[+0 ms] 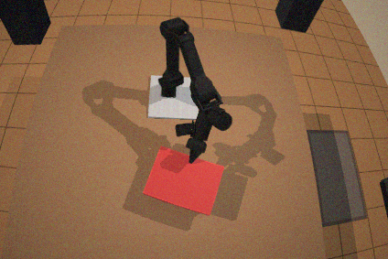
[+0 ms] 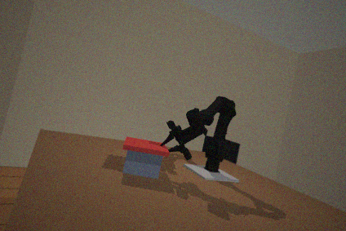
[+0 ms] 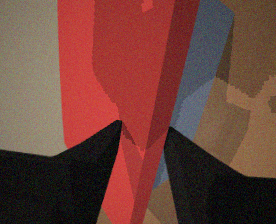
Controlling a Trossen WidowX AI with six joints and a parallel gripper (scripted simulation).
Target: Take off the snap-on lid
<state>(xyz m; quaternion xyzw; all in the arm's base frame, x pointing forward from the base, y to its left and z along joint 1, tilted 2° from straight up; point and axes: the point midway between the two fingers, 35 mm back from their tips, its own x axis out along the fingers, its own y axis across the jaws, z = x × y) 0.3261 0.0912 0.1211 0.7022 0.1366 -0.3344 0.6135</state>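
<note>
My gripper tip is 7 cm short of the lid and 2 cm to the left of it. The rest, counted from my gripper tip: storage box 7 cm ahead, 5 cm below, 2 cm to the right.
</note>
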